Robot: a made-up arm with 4 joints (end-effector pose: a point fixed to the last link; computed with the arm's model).
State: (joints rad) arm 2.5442 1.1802 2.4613 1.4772
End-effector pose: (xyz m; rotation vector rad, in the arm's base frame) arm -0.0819 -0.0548 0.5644 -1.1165 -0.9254 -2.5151
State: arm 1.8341 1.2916 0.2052 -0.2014
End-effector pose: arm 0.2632 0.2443 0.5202 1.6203 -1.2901 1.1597
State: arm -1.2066 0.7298 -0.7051 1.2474
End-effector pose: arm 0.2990 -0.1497 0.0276 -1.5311 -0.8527 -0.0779
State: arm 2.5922 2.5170 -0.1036 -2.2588
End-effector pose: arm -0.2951 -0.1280 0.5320 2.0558 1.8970 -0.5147
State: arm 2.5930 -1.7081 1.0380 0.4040
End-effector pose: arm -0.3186 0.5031 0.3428 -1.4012 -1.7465 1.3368
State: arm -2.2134 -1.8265 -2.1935 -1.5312
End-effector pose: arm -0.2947 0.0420 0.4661 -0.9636 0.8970 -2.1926
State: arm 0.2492 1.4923 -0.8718 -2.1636
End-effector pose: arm 0.0769 0.4194 -0.0780 1.1993 -0.0821 -2.5080
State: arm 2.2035 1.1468 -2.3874 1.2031
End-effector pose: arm -0.0113 -0.1095 0.3922 0.4045 -0.9210 -1.8732
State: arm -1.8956 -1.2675 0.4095 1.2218
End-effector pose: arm -0.2800 -0.2701 0.5207 -0.3530 -1.9599 -1.3933
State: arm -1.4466 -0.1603 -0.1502 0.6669
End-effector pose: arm 0.1771 -0.3173 0.3944 -1.5048 -0.6381 -0.6578
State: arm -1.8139 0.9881 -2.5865 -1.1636
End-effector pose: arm 0.1593 -0.2612 -0.2093 1.5588 -0.5441 -0.1849
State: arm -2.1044 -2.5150 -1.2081 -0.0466
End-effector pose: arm -0.5427 -0.0735 0.1717 0.9906 1.2671 2.6840
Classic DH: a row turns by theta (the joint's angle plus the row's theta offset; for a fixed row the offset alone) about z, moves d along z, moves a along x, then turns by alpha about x. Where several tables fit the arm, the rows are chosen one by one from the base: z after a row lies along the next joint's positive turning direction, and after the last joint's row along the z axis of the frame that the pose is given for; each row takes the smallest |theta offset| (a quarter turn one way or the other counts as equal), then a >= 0, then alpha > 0; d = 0 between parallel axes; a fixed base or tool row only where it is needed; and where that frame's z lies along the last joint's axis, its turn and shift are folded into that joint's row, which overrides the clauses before.
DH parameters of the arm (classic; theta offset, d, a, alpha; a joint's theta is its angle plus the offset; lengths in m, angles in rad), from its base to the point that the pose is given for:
base (fixed): 1.5708 0.093 0 1.5708
joint 1: 0 -0.1023 0.0339 -1.5708
joint 2: 0 -0.2672 -0.0969 1.5708
joint 3: 0 0.3246 -0.1275 1.5708
joint 4: -0.7787 0 -0.095 3.1416
tool (fixed): -2.3495 -0.044 0 0

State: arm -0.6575 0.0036 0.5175 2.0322
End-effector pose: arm 0.1328 -0.3742 -0.1022 -0.0901 -0.1409 -2.0253
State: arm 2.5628 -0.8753 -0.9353 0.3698
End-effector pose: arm -0.0695 0.4098 -0.0308 1.3089 1.2185 -0.0929
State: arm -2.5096 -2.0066 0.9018 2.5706
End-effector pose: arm -0.3167 -0.1249 0.4702 1.9222 -1.6834 -0.9044
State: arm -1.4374 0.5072 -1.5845 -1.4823
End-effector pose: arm 0.3135 -0.1839 -0.0374 2.1118 -1.8599 -0.6513
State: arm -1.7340 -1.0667 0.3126 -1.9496
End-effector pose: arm -0.0338 -0.2616 0.4833 -1.5733 0.5160 0.9132
